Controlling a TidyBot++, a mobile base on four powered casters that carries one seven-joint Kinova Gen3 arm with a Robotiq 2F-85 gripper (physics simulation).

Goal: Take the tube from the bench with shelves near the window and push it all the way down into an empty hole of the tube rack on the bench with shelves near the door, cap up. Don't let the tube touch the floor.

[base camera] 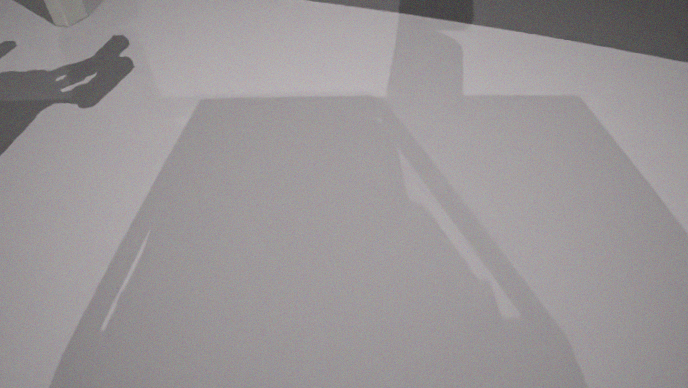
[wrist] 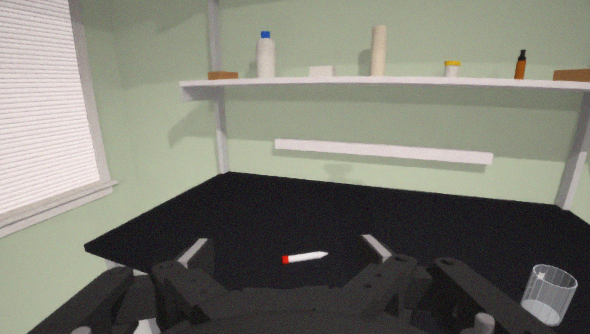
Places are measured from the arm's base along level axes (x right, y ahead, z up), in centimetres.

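Pixels of known places: gripper, fingertip midpoint: [wrist: 285,253].
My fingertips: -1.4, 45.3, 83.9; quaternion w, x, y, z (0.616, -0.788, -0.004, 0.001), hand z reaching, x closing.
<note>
For each thing: its top centre in the pictures, then the offset to it from my fingertips, as dx, dy, dz. "spot": a spot on its surface instead. Level surfaces: height alone.
- white tube, middle of its top: [wrist: 305,252] +4.6, +42.7, -30.1
- black bench top, its level: dz -32.2
- clear glass beaker, middle of its top: [wrist: 554,275] +50.5, +21.0, -23.2
- white shelf, its level: dz +12.0
- window with blinds, surface spot: [wrist: 45,110] spot: -115.9, +106.3, +3.7
- bench leg, surface spot: [base camera: 66,12] spot: -51.9, +50.7, -120.7
A white tube [wrist: 306,257] with a red cap lies on its side on the black bench top [wrist: 200,210] in the wrist view. Its cap points left and its tapered tip points right. My gripper [wrist: 285,253] is open and empty. In the wrist view the tube shows between the two fingertips, farther off on the bench and not touched by them. The tube rack and the bench near the door do not show in either view.
A clear glass beaker [wrist: 549,295] stands on the bench at the right. A white shelf [wrist: 350,81] above the bench bears bottles and boxes. A window with blinds [wrist: 45,110] is at the left. In the base camera view a bench leg [base camera: 66,12] stands on the floor at the top left.
</note>
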